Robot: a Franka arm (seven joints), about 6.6 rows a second.
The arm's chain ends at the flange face. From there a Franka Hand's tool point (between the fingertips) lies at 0.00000 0.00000 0.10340 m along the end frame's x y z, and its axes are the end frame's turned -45 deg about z.
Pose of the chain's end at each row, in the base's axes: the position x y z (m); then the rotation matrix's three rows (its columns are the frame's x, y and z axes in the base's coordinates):
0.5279 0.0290 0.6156; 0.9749 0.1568 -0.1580; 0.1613 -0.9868 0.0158; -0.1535 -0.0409 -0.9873
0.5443 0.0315 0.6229; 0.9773 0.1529 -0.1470; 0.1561 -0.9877 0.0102; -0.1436 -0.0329 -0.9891
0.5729 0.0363 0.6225; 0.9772 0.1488 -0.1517; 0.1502 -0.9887 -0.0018; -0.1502 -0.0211 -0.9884
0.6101 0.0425 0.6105; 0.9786 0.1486 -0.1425; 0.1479 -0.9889 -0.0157; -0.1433 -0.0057 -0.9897
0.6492 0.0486 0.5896; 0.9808 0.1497 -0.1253; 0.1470 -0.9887 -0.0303; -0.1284 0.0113 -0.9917
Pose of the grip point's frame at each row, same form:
0.5116 0.0306 0.5135; 0.5785 0.8002 -0.1580; 0.8118 -0.5837 0.0158; -0.0796 -0.1375 -0.9873
0.5291 0.0326 0.5206; 0.5829 0.7992 -0.1470; 0.8088 -0.5880 0.0102; -0.0783 -0.1248 -0.9891
0.5572 0.0361 0.5203; 0.5858 0.7962 -0.1517; 0.8053 -0.5929 -0.0018; -0.0913 -0.1211 -0.9884
0.5954 0.0409 0.5082; 0.5869 0.7971 -0.1425; 0.8038 -0.5947 -0.0157; -0.0973 -0.1054 -0.9897
0.6362 0.0455 0.4871; 0.5877 0.7994 -0.1253; 0.8031 -0.5952 -0.0303; -0.0988 -0.0828 -0.9917

